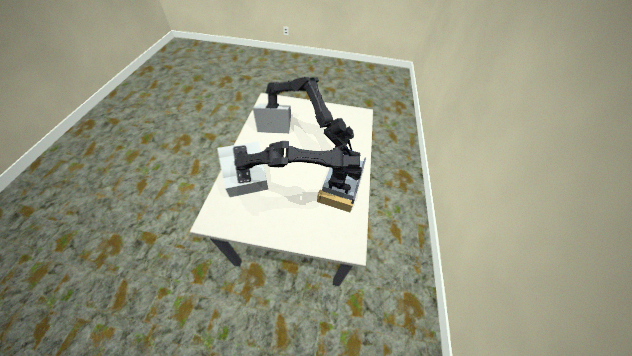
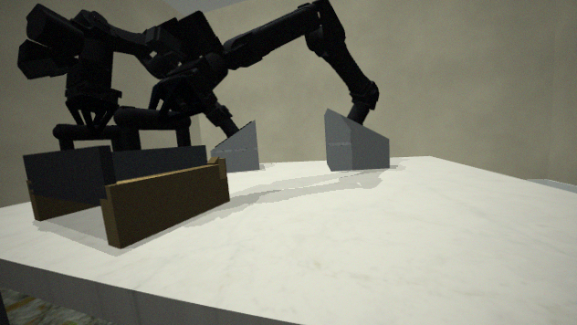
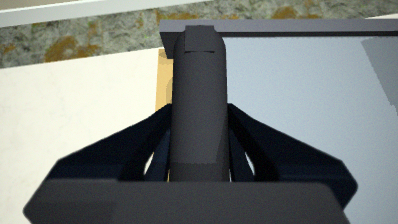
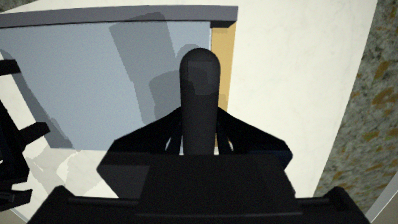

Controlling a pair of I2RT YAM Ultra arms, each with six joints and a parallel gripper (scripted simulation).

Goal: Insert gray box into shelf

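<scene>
My right gripper is now 120 mm to the right of the gray box, 50 mm above it and 10 mm short of it. The rest, counted from my right hand: dark back plate (110 mm to the left, 100 mm ahead, 80 mm below).
My left hand is 10 mm past the gray box, 120 mm to the left of it and 50 mm above it. From my left hand the other things lie so: dark back plate (80 mm ahead, 130 mm to the right, 80 mm below).
</scene>
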